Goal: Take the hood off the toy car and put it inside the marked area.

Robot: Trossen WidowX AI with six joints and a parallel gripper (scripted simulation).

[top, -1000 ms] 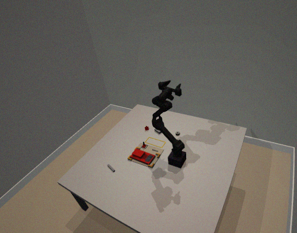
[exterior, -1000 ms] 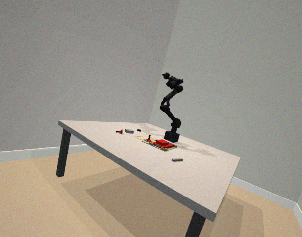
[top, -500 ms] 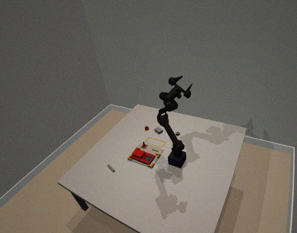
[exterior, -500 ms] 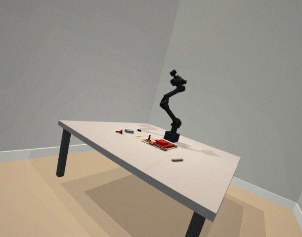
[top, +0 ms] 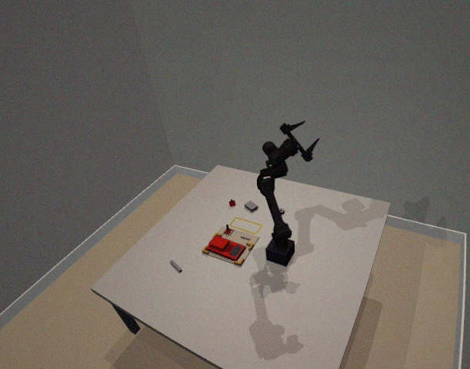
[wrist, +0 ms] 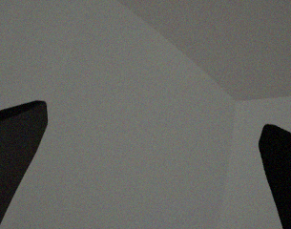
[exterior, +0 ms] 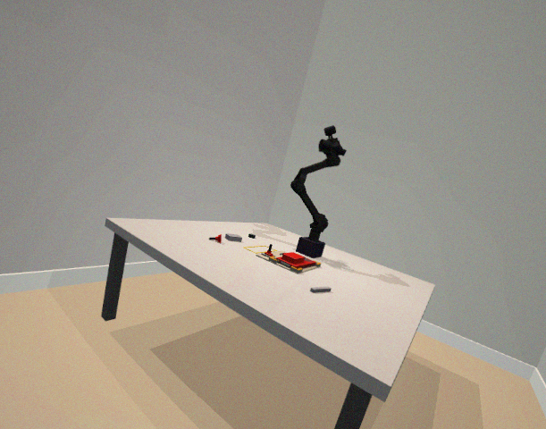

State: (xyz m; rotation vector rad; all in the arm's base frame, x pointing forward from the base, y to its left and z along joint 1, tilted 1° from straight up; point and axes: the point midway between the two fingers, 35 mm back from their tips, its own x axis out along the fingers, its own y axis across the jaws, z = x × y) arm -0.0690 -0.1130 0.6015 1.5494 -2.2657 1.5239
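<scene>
Right now my gripper tip is 440 mm short of the hood, 260 mm to the right of it and 660 mm above it. The rest, counted from my gripper tip: grey bar: 560 mm ahead, 500 mm to the left, 690 mm below.
</scene>
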